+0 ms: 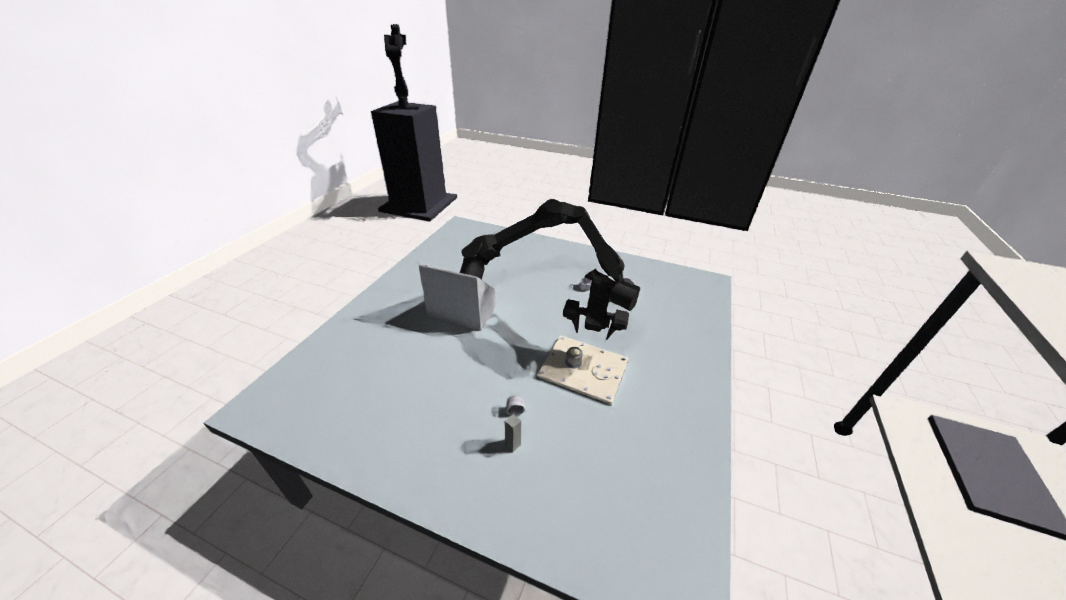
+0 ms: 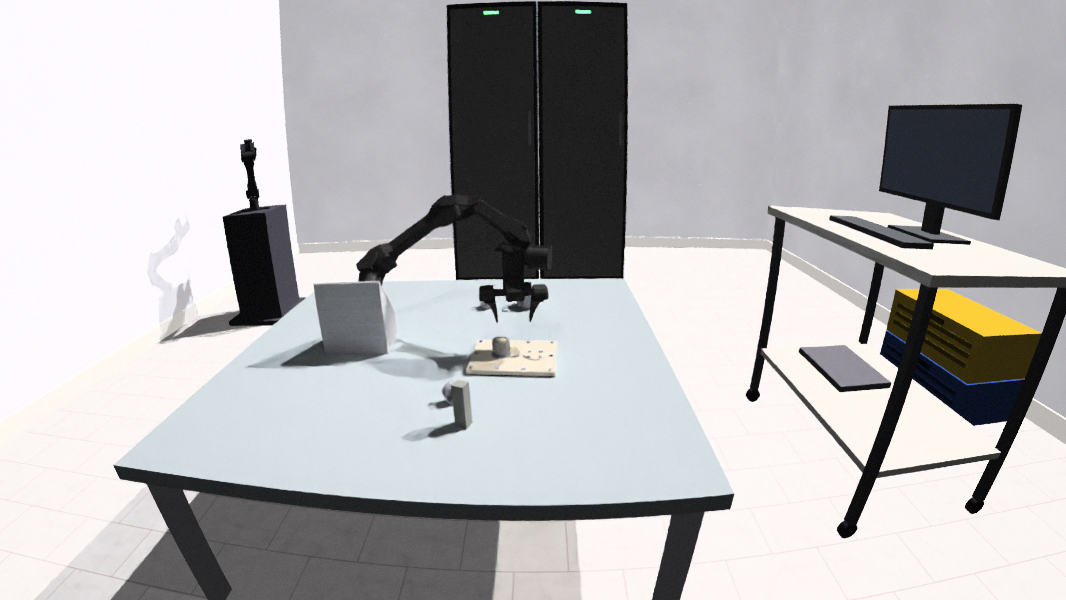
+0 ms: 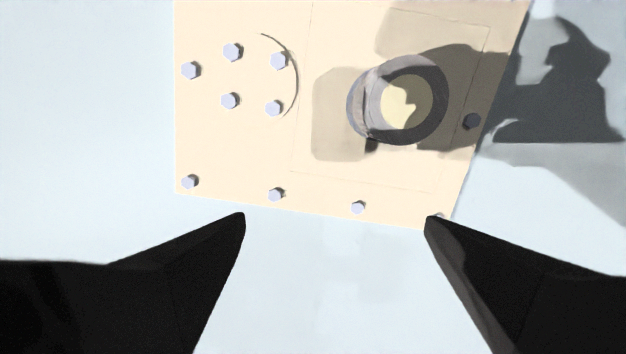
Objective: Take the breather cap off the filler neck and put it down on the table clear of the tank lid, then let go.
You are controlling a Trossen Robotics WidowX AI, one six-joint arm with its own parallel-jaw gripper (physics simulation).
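Frame: origin at the arm's base, x ahead, y right, z down, level; centimetres.
Seen in the pictures: gripper, fingertip midpoint: (image 1: pixel 591 335) (image 2: pixel 513 321) (image 3: pixel 334 222); arm's base, link origin: (image 1: pixel 469 278) (image 2: pixel 368 293).
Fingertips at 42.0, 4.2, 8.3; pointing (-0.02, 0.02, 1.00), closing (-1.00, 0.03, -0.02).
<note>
Offsets run from my fingertips to a thing's top centre, as dx, dy, dz. Level surfaces: height alone.
The cream tank lid (image 1: pixel 564 378) (image 2: pixel 484 361) (image 3: pixel 225 145) lies flat on the table @(dz +8.6) (image 1: pixel 372 447) (image 2: pixel 335 454), with several hex bolts on it. The grey round breather cap @(-3.7, +5.9, +2.6) (image 1: pixel 573 358) (image 2: pixel 500 347) (image 3: pixel 440 100) stands upright on the lid, with a dark ring and a pale yellow centre on top. It hides the filler neck; where cap and neck meet is hard to tell. My gripper (image 1: pixel 593 334) (image 2: pixel 514 321) (image 3: pixel 334 222) is open and empty, pointing down. It hangs above and behind the lid's far edge, with the fingertips apart from the cap.
A pale upright panel (image 1: pixel 451 298) (image 2: pixel 350 316) stands left of the lid. A small round hollow part @(-14.9, +27.5, +3.8) (image 1: pixel 514 405) (image 2: pixel 447 391) and an upright grey block @(-11.9, +37.4, -1.8) (image 1: pixel 512 434) (image 2: pixel 462 404) stand in front of it. Small grey parts behind the gripper are partly hidden. A cart (image 2: pixel 773 283) is off right.
</note>
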